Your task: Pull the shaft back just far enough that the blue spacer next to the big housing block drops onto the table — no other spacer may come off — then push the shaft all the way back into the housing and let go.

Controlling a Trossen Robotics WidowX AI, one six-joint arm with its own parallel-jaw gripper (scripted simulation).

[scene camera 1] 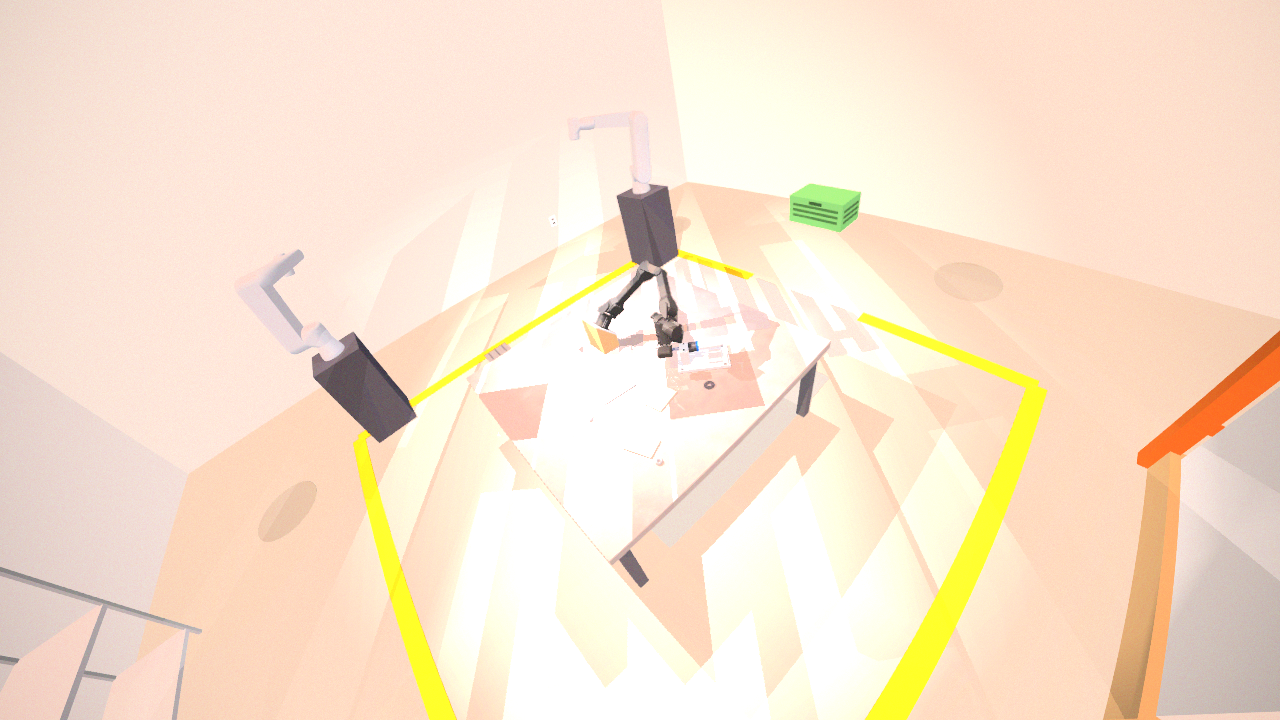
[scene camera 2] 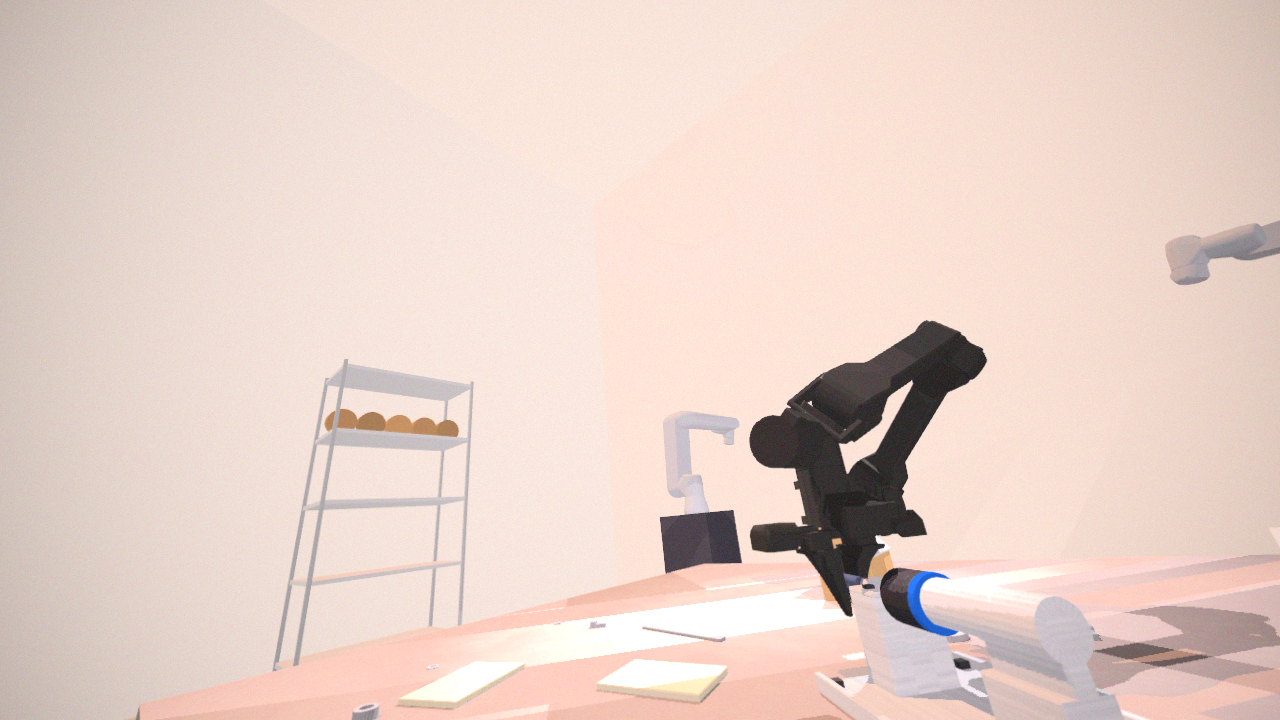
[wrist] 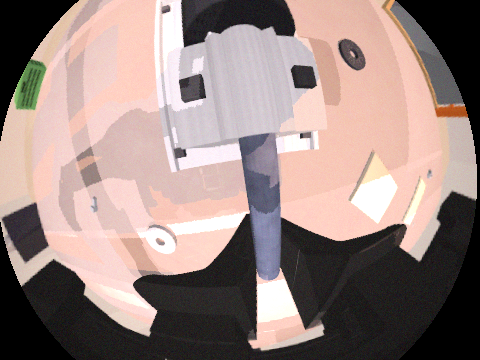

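Scene:
Pale support block (scene camera 2: 1039,645), same spot as (scene camera 1: 720,346).

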